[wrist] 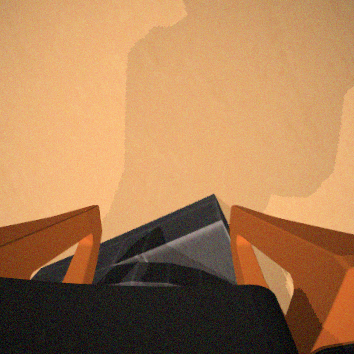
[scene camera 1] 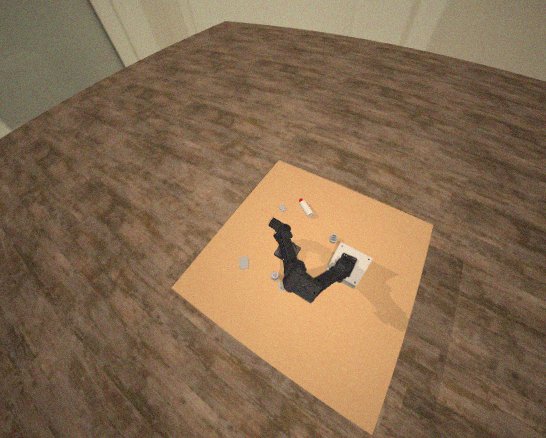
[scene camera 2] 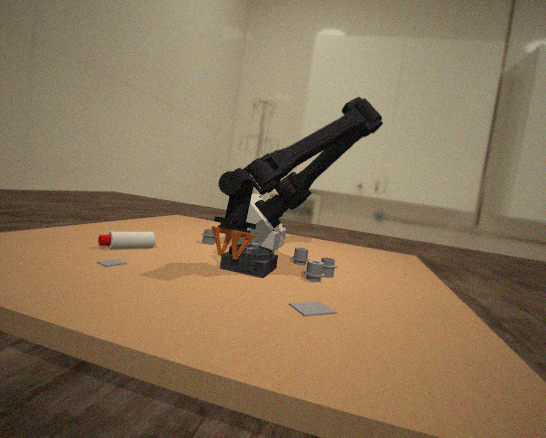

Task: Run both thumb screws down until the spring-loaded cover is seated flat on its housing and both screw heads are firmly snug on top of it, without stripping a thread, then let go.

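Pixels of known places: gripper, fingertip midpoint: [wrist: 164, 218] [scene camera 2: 227, 257]; arm's base, origin of the base link: [scene camera 1: 346, 264] [scene camera 2: 266, 214].
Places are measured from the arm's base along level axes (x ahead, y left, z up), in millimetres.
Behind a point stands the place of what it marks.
The dark square housing [scene camera 1: 295, 249] {x 310, y 17, z -86 mm} [scene camera 2: 262, 266] {x 420, y 96, z -96 mm} [wrist: 197, 216] {x 411, y -11, z -101 mm} stands on the tan board. A round raised rim shows on top of it in the second scene view. The cover and both thumb screws cannot be made out; in the wrist view the black gripper body hides much of the housing's top. My gripper [scene camera 2: 229, 255] {x 421, y 0, z -89 mm} [wrist: 164, 218] {x 421, y 0, z -89 mm} points down at the housing, with its orange fingertips low at one side of it in the second scene view. The fingers are partly open, with a gap between them and nothing held. The arm hides them in the first scene view.
A white cylinder with a red end [scene camera 1: 306, 208] {x 378, y -299, z -78 mm} [scene camera 2: 132, 240] {x 403, y -297, z -97 mm} lies on the board [scene camera 1: 320, 345] {x -50, y 437, z -126 mm} [scene camera 2: 200, 320] {x 728, y 66, z -126 mm}. Several grey flanged knobs [scene camera 1: 274, 275] {x 355, y 226, z -107 mm} [scene camera 2: 314, 270] {x 366, y 227, z -95 mm} stand around the housing. Flat grey plates [scene camera 1: 243, 263] {x 566, y 248, z -123 mm} [scene camera 2: 312, 308] {x 573, y 243, z -123 mm} lie nearby. The arm's base plate [scene camera 1: 361, 265] {x -75, y -23, z 26 mm} is white.
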